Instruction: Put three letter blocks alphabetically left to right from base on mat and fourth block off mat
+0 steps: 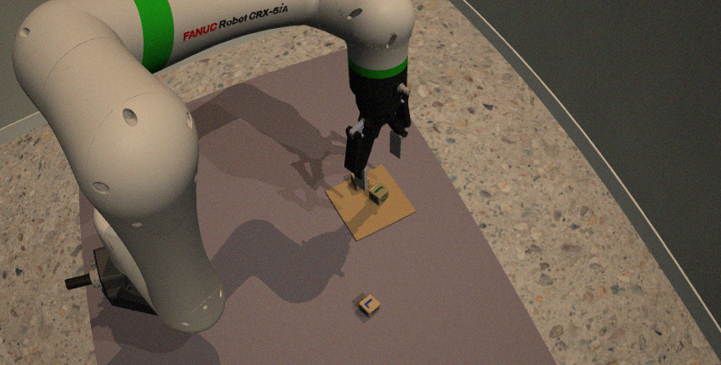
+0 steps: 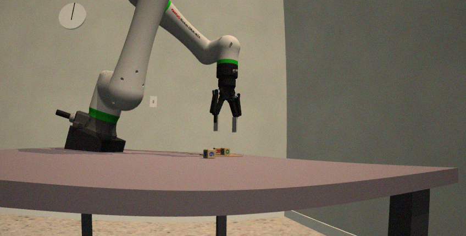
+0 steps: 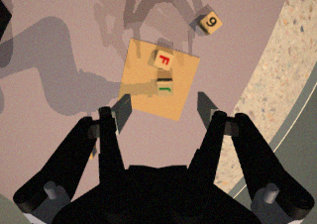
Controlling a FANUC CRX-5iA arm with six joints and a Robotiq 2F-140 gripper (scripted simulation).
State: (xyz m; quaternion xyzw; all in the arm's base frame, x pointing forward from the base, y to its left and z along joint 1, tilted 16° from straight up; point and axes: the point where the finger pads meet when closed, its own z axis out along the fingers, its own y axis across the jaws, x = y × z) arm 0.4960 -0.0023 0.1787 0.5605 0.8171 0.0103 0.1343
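My gripper is now 110 mm above the green-lettered block. From my hand the other things lie so: tan mat: 120 mm below, 20 mm behind; then block marked 9: 140 mm to the left, 110 mm below, 40 mm ahead; then red-lettered block: 110 mm below, 50 mm to the left, 20 mm behind.
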